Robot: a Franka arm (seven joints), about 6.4 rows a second.
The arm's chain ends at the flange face. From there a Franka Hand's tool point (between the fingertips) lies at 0.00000 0.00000 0.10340 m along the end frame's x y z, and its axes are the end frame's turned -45 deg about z.
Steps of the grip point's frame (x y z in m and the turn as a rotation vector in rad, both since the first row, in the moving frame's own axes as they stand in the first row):
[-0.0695 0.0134 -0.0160 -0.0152 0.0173 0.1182]
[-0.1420 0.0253 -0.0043 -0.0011 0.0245 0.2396]
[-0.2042 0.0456 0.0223 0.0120 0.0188 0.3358]
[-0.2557 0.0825 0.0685 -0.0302 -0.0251 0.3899]
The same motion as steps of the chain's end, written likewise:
[-0.0420 0.0586 -0.0160 0.0015 0.0230 0.1182]
[-0.0846 0.1198 -0.0043 0.0165 0.0181 0.2396]
[-0.1130 0.1788 0.0223 0.0218 0.0048 0.3358]
[-0.1221 0.2351 0.0686 -0.0391 0.0036 0.3899]

